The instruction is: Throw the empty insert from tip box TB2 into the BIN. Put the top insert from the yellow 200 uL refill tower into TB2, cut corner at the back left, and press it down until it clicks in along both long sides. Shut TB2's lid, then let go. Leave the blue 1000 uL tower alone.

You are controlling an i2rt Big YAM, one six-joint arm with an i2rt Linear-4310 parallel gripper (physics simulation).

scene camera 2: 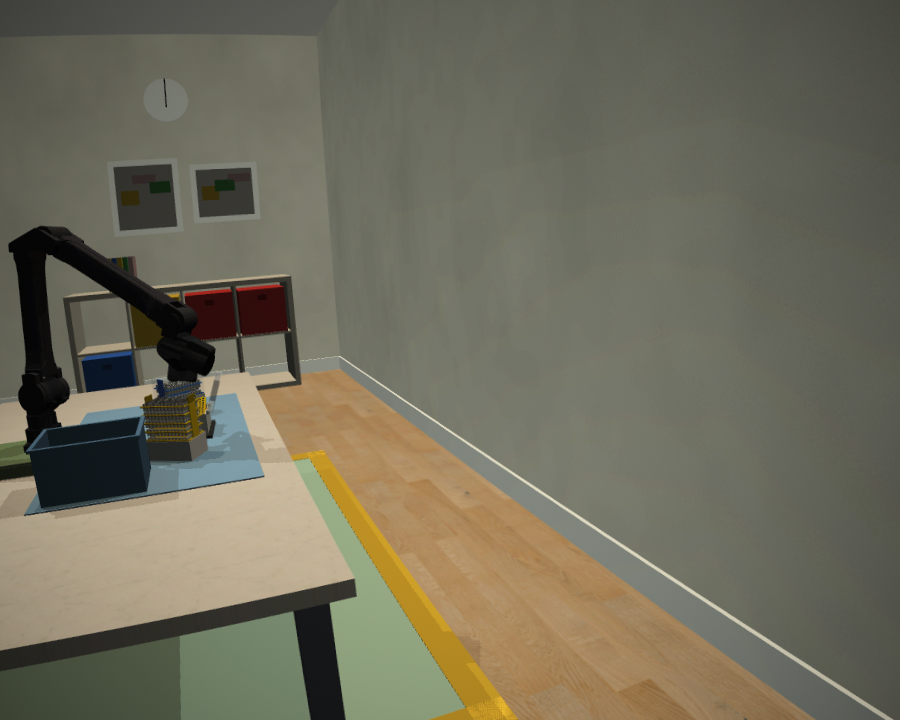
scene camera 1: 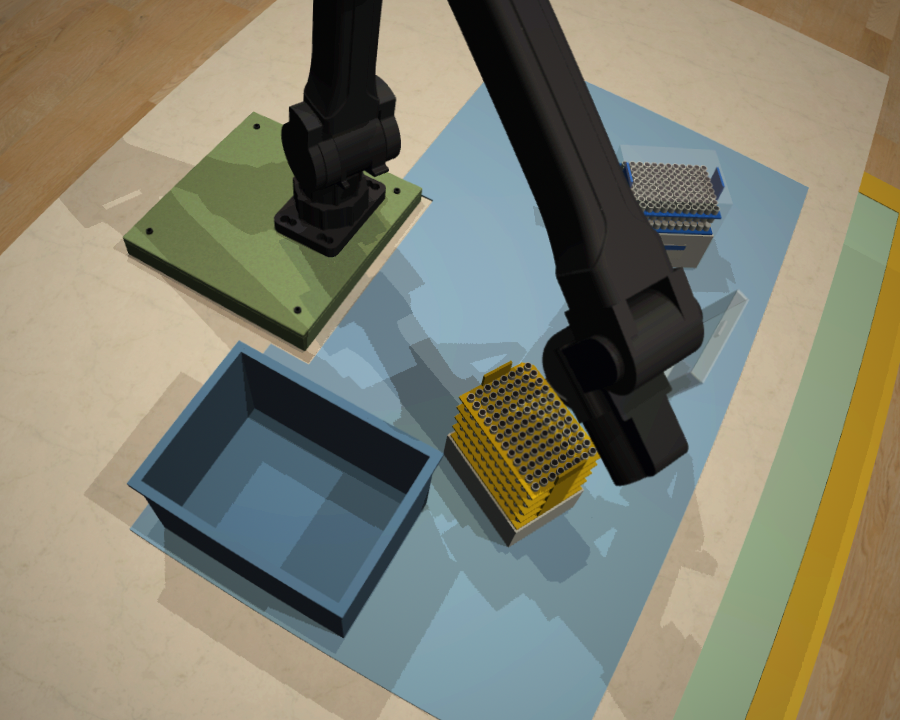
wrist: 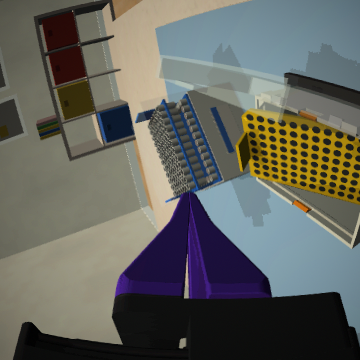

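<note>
My gripper (wrist: 187, 200) is shut and empty; its purple fingertips show in the wrist view in front of the blue 1000 uL tower (wrist: 187, 145) (scene camera 1: 671, 187), and contact cannot be told. Tip box TB2 (wrist: 327, 227) stands open at the right of the wrist view, with the empty yellow insert (wrist: 305, 155) tilted over it, its near-left end raised. The arm hides TB2 in scene camera 1. TB2's clear lid (wrist: 200, 71) (scene camera 1: 720, 337) stands open. The yellow 200 uL tower (scene camera 1: 525, 435) (scene camera 2: 168, 424) holds stacked inserts full of tips. The BIN (scene camera 1: 322, 435) (scene camera 2: 90, 469) shows no insert inside.
The arm's base stands on a green board (scene camera 1: 225, 247). A blue mat (scene camera 1: 465, 638) lies under the boxes and the BIN. The yellow tower stands between the BIN and the arm's wrist. A shelf unit (scene camera 2: 294, 330) stands at the far wall.
</note>
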